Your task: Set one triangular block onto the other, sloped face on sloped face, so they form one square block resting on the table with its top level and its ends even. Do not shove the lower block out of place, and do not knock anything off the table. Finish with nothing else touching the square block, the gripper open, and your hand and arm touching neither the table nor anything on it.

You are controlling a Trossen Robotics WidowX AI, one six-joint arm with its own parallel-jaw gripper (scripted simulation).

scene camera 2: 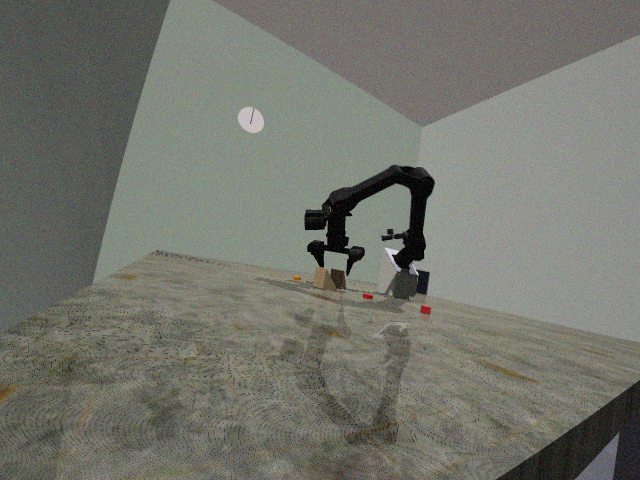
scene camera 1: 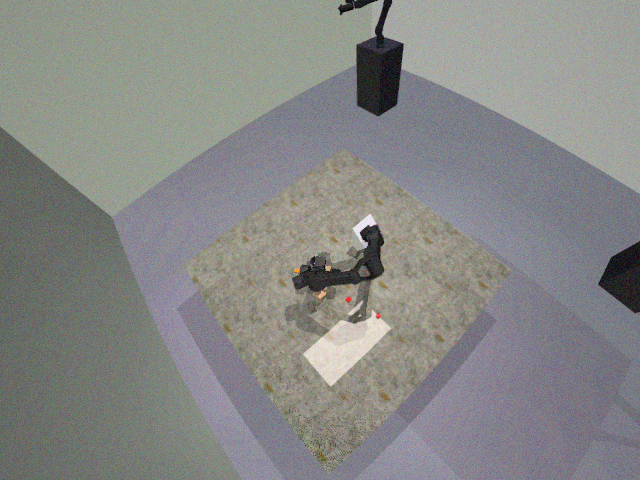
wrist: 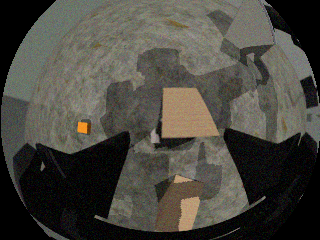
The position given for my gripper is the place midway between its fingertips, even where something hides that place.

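My gripper [scene camera 2: 334, 272] and [wrist: 179, 135]: open, holding nothing. A tan triangular block [wrist: 183, 114] visible. Another tan triangular block [wrist: 178, 206] visible.
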